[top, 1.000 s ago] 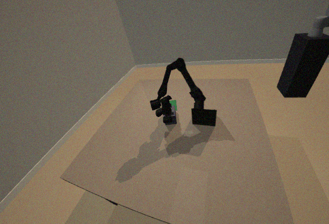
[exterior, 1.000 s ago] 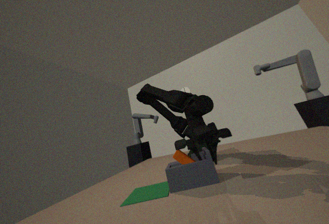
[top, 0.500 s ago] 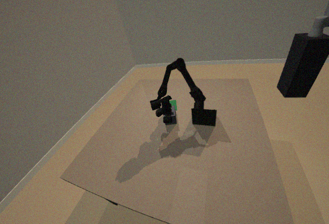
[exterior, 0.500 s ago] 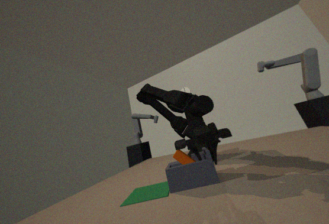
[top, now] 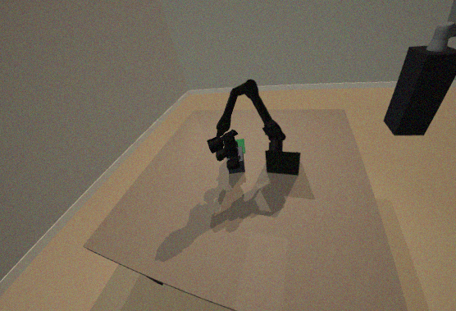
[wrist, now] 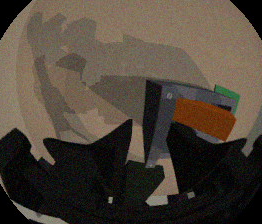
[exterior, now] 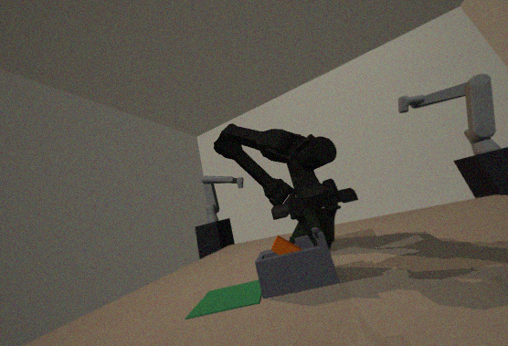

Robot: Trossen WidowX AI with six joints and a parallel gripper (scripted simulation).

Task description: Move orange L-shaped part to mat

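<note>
My gripper tip is 5 cm to the left of the orange L-shaped part, 2 cm above it and 1 cm short of it. From my gripper tip the other things lie so: green mat 22 cm to the right, 7 cm below, 5 cm ahead.
</note>
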